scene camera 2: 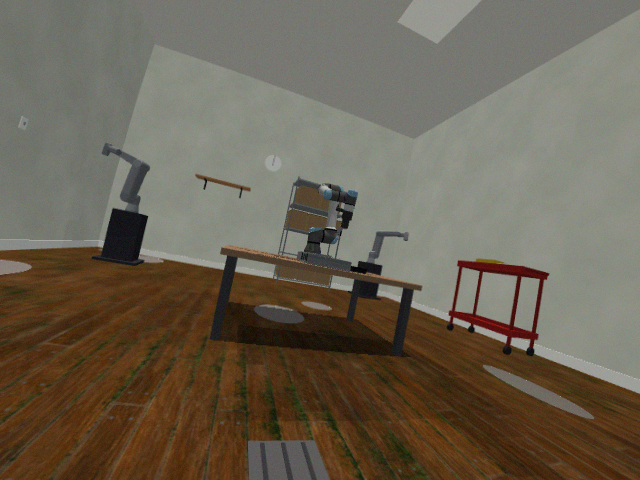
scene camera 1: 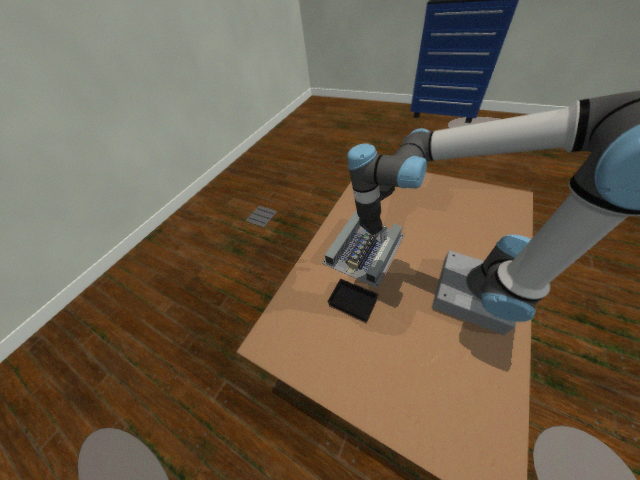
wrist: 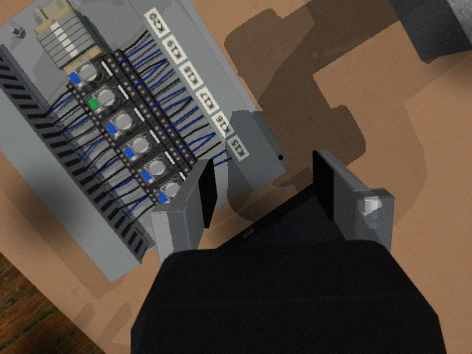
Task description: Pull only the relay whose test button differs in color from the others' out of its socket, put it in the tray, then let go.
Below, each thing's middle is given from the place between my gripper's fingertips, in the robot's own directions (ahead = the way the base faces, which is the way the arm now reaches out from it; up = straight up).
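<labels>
Relay panel (scene camera 1: pixel 341 265): 240 mm below my hand, 110 mm to the right of it, 70 mm ahead of it.
</labels>
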